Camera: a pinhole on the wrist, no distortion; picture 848 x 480 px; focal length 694.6 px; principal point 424.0 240.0 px. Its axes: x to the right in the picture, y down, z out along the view. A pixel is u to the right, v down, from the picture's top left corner.
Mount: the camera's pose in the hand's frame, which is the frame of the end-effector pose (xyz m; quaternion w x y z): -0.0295 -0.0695 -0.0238 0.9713 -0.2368 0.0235 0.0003
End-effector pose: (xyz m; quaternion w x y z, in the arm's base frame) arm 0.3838 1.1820 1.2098 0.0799 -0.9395 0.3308 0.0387
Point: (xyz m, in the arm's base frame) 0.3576 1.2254 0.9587
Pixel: 424.6 109.0
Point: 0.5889 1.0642 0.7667
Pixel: outside the picture
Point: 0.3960 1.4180 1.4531
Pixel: behind the camera
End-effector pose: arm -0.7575 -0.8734 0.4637 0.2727 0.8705 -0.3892 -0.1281
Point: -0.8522 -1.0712 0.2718
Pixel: 640.5 183.6
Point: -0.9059 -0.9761 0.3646
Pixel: 417.4 362.3
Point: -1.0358 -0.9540 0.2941
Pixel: 212.4 281.1
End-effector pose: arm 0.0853 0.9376 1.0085 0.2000 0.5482 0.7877 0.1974
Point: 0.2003 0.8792 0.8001
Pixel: outside the picture
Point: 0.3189 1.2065 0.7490
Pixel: 753.8 234.2
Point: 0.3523 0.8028 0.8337
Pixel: 37.8 220.1
